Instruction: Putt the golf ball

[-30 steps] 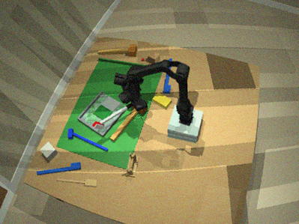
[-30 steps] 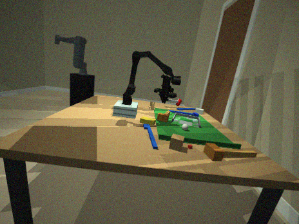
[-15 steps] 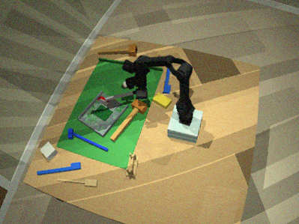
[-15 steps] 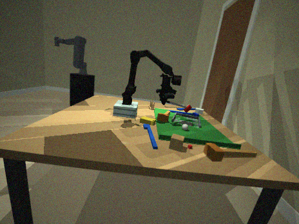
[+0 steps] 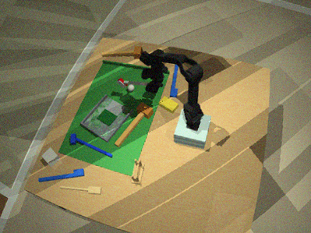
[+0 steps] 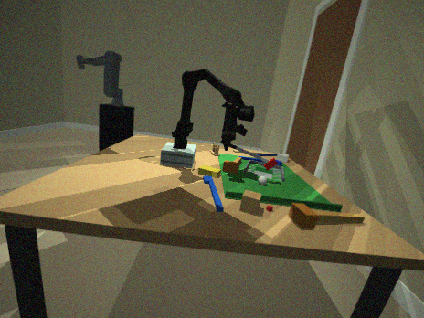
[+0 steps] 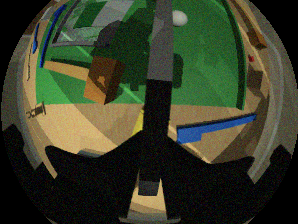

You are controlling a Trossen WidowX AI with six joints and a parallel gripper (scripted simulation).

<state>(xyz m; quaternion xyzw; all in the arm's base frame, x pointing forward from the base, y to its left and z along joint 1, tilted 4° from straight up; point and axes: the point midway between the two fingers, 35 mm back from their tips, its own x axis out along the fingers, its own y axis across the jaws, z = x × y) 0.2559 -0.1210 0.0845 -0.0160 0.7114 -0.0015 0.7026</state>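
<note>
My gripper tip is 12 cm above the yellow block and 6 cm past it. Also, from my gripper tip: red putter: 12 cm ahead, 1 cm to the left; white golf ball: 20 cm ahead, 11 cm below, 3 cm to the right.
</note>
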